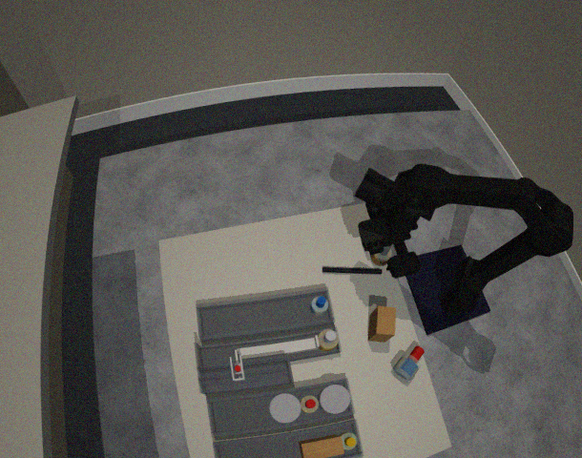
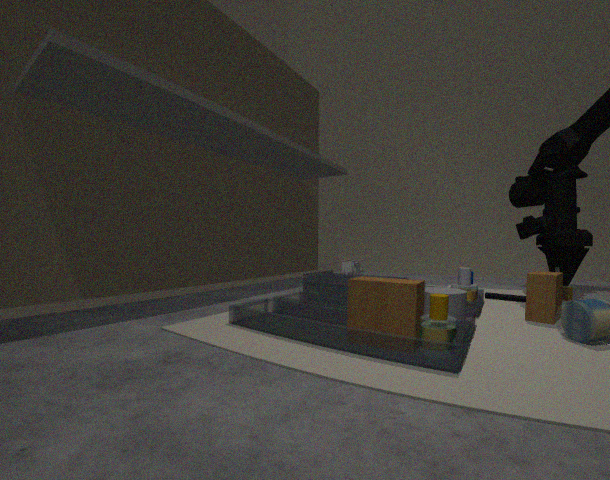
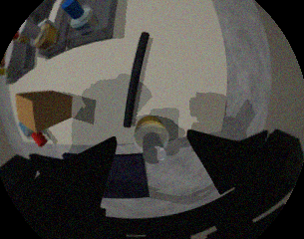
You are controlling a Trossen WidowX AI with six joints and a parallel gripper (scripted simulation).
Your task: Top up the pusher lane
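The black rod is 70 mm ahead of my gripper tip, 10 mm to the left of it and 30 mm below it. Also, from my gripper tip: red mark (380 mm ahead, 160 mm to the left, 30 mm above).
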